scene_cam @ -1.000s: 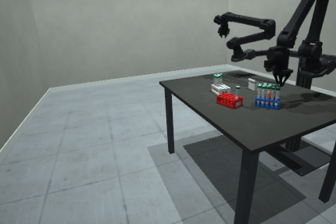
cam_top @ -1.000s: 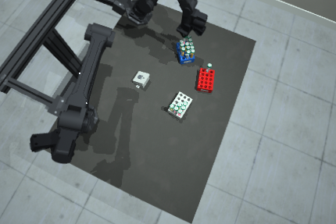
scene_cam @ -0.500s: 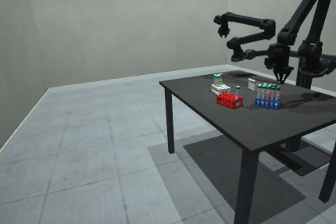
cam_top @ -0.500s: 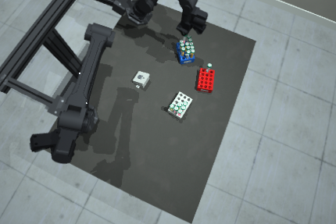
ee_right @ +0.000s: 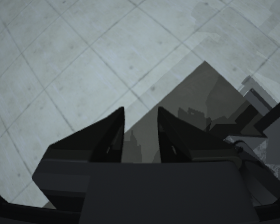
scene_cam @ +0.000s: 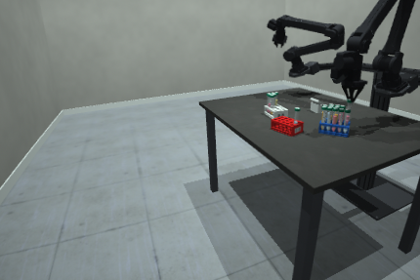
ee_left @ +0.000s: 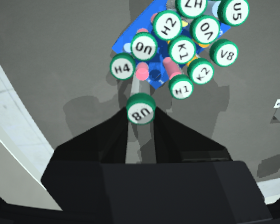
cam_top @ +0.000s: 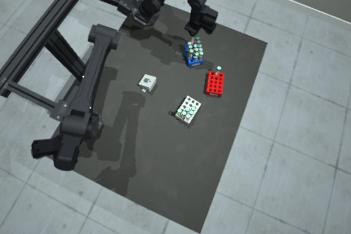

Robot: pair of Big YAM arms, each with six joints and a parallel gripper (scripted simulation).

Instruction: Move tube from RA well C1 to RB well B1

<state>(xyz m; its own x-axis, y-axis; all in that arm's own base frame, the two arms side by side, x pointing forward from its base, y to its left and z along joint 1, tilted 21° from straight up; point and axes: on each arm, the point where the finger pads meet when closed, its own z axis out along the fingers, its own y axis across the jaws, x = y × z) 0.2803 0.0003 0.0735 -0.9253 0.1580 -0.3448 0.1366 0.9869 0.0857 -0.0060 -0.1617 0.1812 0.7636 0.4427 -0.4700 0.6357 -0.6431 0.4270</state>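
The tube is 6 cm below my left hand. Round my left hand: white rack RB: 13 cm ahead, 38 cm to the right, 14 cm below; then red rack: 21 cm ahead, 18 cm to the right, 14 cm below; then white button box: 15 cm behind, 32 cm to the right, 12 cm below.
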